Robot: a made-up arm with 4 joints.
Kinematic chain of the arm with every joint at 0, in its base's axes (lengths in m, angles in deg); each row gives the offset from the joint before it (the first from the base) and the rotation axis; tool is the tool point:
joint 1: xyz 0 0 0.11 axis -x
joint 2: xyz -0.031 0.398 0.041 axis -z
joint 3: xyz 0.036 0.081 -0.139 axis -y
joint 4: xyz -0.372 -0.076 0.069 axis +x
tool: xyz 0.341 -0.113 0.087
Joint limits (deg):
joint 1: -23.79..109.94
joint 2: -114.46..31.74
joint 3: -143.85..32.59
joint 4: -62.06..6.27
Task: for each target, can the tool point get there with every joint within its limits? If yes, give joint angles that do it. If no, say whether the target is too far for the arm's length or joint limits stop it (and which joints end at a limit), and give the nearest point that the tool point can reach.
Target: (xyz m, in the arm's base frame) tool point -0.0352 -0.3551 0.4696
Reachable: no: joint limits stop it (at a limit: joint 1, joint 2, joint 3) | nearest point 0.0399 -0.2679 -0.0319 | short by 0.515 m
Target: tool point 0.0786 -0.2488 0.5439
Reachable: no: joint limits stop it (at a limit: joint 1, joint 2) | nearest point 0.0392 0.2233 0.2931 | short by 0.536 m
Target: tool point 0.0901 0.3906 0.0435
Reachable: yes | joints 23.69 -3.77 -31.83 -41.67
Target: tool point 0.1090 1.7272 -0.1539
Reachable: no: too far | nearest point -0.0049 0.6500 0.0107 | short by 1.096 m
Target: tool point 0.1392 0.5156 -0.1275
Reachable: yes | joints 3.84 -51.59 -129.86 -29.24
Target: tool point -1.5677 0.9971 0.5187
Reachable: no: too far | nearest point -0.1598 0.5940 0.2780 | short by 1.484 m
